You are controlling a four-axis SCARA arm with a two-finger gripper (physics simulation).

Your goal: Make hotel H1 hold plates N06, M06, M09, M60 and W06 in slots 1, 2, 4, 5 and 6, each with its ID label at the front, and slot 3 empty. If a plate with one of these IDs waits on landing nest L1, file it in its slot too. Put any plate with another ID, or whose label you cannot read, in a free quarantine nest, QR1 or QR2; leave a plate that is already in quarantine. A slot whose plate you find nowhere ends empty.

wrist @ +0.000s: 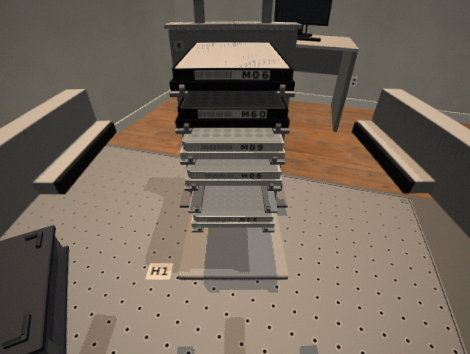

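Note:
Hotel H1 (283,265) stands ahead in the wrist view, with its H1 tag (159,271) at its foot. Plate M06 (232,56), black with a pale top, is in the top slot. Black plate M60 (232,101) is in slot 5. Light plate M09 (232,135) is in slot 4. Light plate W06 (232,166) is in slot 3. Slot 2 has bare support tabs. Plate N06 (233,202) is in slot 1. All labels face front. My gripper (234,108) is open and empty, its fingers wide at both sides of the view. L1, QR1 and QR2 cannot be identified.
A dark block (22,285) with corner brackets stands at the left front. The perforated deck (345,260) extends around the hotel. Behind are a grey bench-like structure (232,25) and a desk (327,42) with a monitor (303,11).

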